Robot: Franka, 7 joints.
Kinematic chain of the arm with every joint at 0, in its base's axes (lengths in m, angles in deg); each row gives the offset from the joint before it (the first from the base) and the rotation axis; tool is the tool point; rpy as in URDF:
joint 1: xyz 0 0 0.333 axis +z
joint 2: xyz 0 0 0 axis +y
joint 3: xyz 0 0 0.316 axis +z
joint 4: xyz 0.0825 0 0 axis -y
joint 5: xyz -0.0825 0 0.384 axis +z
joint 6: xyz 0 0 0 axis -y
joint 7: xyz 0.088 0 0 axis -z
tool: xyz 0 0 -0.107 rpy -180 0 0
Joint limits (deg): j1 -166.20..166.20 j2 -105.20..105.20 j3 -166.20..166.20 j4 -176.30..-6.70 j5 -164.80..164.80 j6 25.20..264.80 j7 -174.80..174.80
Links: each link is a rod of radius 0.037 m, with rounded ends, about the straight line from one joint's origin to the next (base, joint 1, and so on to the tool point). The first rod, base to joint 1, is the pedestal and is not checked.
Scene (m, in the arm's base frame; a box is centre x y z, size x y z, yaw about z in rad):
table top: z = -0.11
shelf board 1: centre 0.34 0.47 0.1 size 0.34 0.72 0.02 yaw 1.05
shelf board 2: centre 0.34 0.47 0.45 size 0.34 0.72 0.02 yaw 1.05
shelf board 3: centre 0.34 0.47 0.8 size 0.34 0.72 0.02 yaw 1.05
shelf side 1: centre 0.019 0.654 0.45 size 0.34 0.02 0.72 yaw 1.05
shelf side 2: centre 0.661 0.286 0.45 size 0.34 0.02 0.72 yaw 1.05
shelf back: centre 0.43 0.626 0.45 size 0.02 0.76 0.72 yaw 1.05
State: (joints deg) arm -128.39 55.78 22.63 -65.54 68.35 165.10 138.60
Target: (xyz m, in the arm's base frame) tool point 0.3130 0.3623 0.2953
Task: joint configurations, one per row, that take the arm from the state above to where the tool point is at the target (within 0.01 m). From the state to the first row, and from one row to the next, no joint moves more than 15 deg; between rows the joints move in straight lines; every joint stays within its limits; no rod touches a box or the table.
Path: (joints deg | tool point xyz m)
1: -121.56 50.94 18.30 -79.15 60.52 169.11 140.09 | -0.2910 -0.7037 0.2383
2: -114.74 46.11 13.97 -92.76 52.69 173.12 141.58 | -0.2196 -0.6787 0.2017
3: -107.91 41.27 9.63 -106.38 44.85 177.13 143.07 | -0.1611 -0.6369 0.1723
4: -97.12 45.01 22.54 -112.06 48.78 171.08 142.32 | 0.1070 -0.5965 0.1026
5: -86.33 48.75 35.45 -117.73 52.70 165.04 141.58 | 0.3337 -0.4503 0.0729
6: -75.54 52.49 48.35 -123.41 56.63 158.99 140.83 | 0.4758 -0.2325 0.0838
7: -64.75 56.23 61.26 -129.09 60.55 152.94 140.09 | 0.5128 0.0076 0.1311
8: -53.95 59.97 74.16 -134.77 64.48 146.90 139.34 | 0.4494 0.2191 0.2056
9: -43.16 63.71 87.07 -140.45 68.40 140.85 138.60 | 0.3130 0.3623 0.2953

